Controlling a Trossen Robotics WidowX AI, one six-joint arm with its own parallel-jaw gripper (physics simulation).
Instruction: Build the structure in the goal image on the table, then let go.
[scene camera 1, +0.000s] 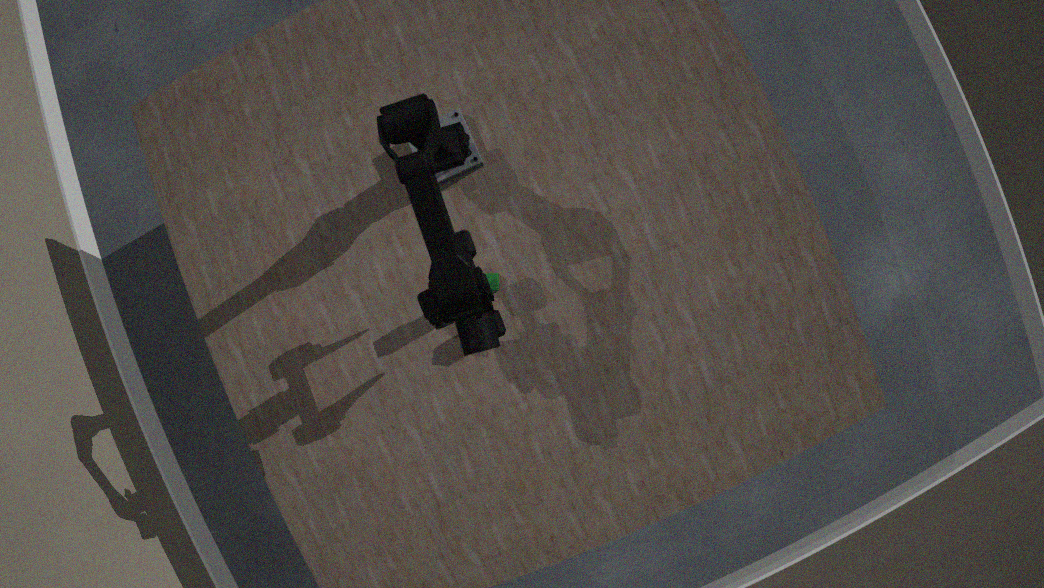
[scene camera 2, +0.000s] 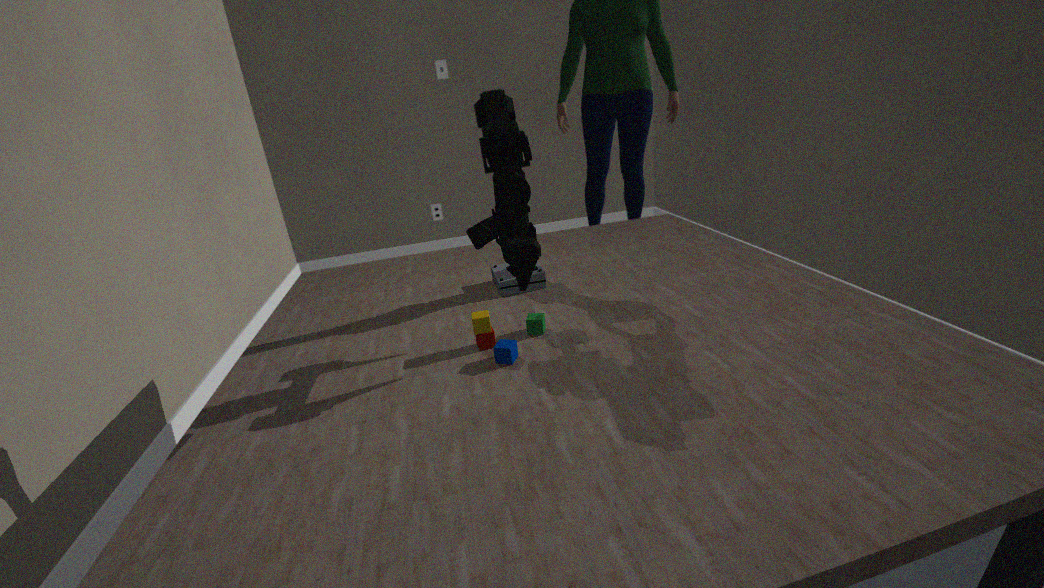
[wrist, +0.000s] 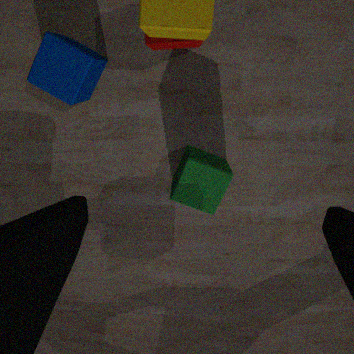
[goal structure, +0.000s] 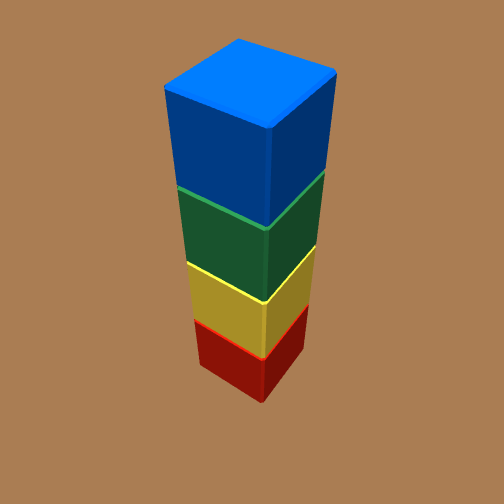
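Observation:
A yellow cube (scene camera 2: 481, 322) (wrist: 176, 15) rests on top of a red cube (scene camera 2: 485, 340) (wrist: 173, 43), set slightly off to one side. A blue cube (scene camera 2: 505, 352) (wrist: 65, 69) lies on the table nearby, apart from that stack. A green cube (scene camera 1: 494, 281) (scene camera 2: 535, 325) (wrist: 202, 185) lies on the table, apart from the others and nearer the arm's base. The arm hides the stack and the blue cube in scene camera 1. My gripper (wrist: 208, 213) is wide open and empty. It hangs above the table, with the green cube showing between the fingertips in the wrist view.
The arm's base plate (scene camera 1: 473, 154) (scene camera 2: 507, 287) stands on the wooden table (scene camera 1: 694, 255) (scene camera 2: 657, 467), behind the cubes in scene camera 2. Shadows of the arm cross the table. A person in a green top (scene camera 2: 617, 54) stands beyond the far edge, near the walls.

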